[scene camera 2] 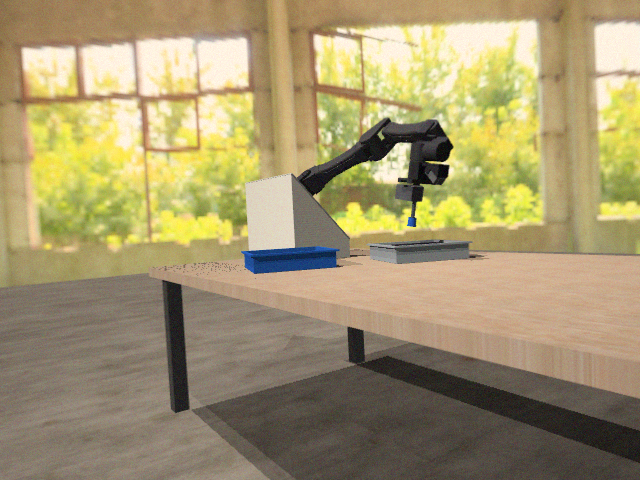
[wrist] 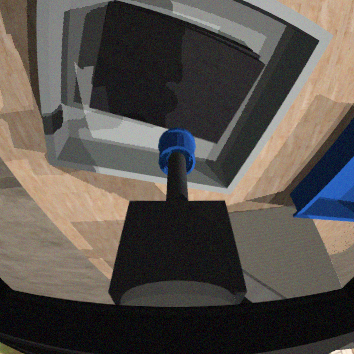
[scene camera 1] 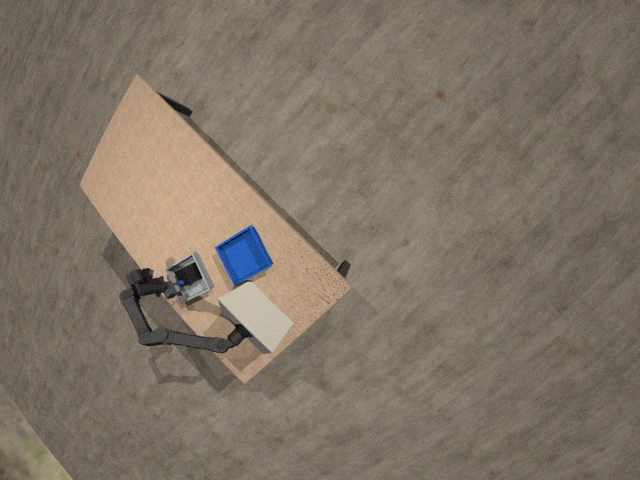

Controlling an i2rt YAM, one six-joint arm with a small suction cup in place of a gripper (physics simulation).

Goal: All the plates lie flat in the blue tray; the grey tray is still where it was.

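Places are measured from the arm's base along level axes (x ahead, y left, z up), in metres.
Pixels of known places: end effector, tool point: point(scene camera 2: 411, 226) point(wrist: 176, 144) point(scene camera 1: 182, 282); arm's base, origin of the base link: point(scene camera 2: 291, 204) point(scene camera 1: 243, 329).
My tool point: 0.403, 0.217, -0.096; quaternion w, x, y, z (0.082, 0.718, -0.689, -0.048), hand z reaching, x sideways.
Ahead of a thing's pixels: the offset from my tool point to its top centre, as dx, dy, dz. Level surfaces: height alone.
Dark, flat rectangular plates @(+0.029, +0.002, -0.055) point(scene camera 1: 191, 272) point(wrist: 175, 75) lie stacked in the grey tray @(+0.013, +0.007, -0.051) point(scene camera 1: 205, 271) point(scene camera 2: 426, 253) point(wrist: 278, 112); offset edges show in the wrist view, but I cannot tell how many there are. The blue tray @(-0.115, -0.371, -0.051) point(scene camera 1: 244, 256) point(scene camera 2: 292, 261) point(wrist: 334, 182) stands beside the grey one, and its bare blue floor shows in scene camera 1. My gripper, a blue suction cup point(scene camera 1: 180, 282) point(scene camera 2: 411, 222) point(wrist: 176, 145), is open and holds nothing. It points down over the grey tray, with a gap to the rim in scene camera 2.
A pale wedge-shaped base block point(scene camera 1: 256, 316) point(scene camera 2: 271, 212) point(wrist: 280, 250) carries the arm and stands close to the blue tray. Both trays stand on the wooden table @(dz -0.101) point(scene camera 1: 170, 170) point(scene camera 2: 491, 299). The grey tray is near the table edge on the arm's side.
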